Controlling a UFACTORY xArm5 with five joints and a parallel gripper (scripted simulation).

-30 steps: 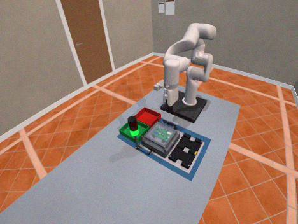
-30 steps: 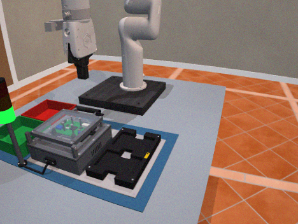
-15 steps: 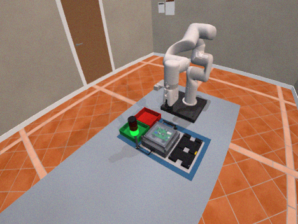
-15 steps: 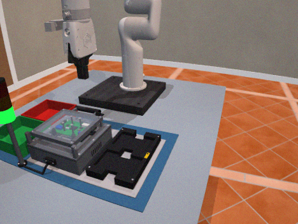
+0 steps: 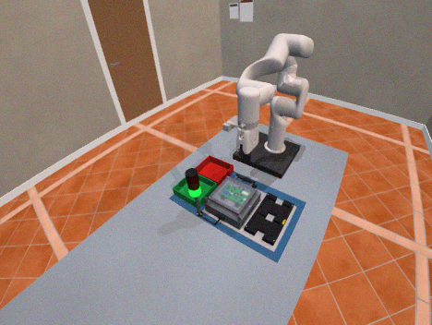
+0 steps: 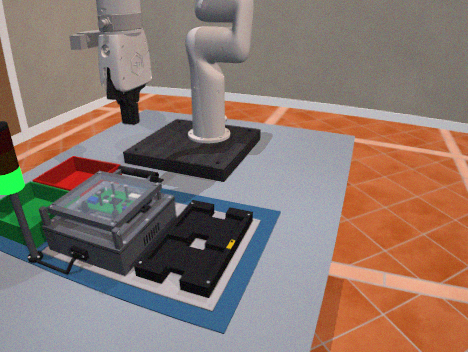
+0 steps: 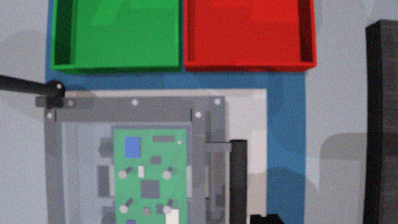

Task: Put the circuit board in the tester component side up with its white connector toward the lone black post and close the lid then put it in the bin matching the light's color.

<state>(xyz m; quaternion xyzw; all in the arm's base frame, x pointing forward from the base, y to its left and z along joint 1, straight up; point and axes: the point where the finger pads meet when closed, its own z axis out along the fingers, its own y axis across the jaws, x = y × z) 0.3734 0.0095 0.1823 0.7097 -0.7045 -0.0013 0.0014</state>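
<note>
The black catch lies 2 cm ahead of my hand, 6 cm to the left of it and 13 cm below it. The rest, counted from my hand: red bin 2 cm behind, 20 cm to the right, 20 cm below; then green circuit board 8 cm ahead, 15 cm below; then clear lid 9 cm ahead, 13 cm below.
</note>
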